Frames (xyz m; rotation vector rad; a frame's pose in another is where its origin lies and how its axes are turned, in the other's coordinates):
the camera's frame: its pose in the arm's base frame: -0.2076 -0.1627 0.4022 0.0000 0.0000 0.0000
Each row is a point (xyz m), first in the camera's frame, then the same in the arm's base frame.
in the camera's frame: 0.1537 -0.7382 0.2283
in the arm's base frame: -0.0539 -0.9009 0.6305
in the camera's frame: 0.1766 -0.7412 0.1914
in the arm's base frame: -0.0310 -0.9039 0.5936
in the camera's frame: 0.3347 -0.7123 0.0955
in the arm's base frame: 0.1271 -0.8750 0.4977
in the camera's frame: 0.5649 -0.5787 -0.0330
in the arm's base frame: 0.3573 -0.7414 0.3692
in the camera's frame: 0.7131 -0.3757 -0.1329
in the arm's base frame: 0.5055 -0.5384 0.2693
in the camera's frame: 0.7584 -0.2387 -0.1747
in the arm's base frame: 0.5508 -0.4014 0.2275
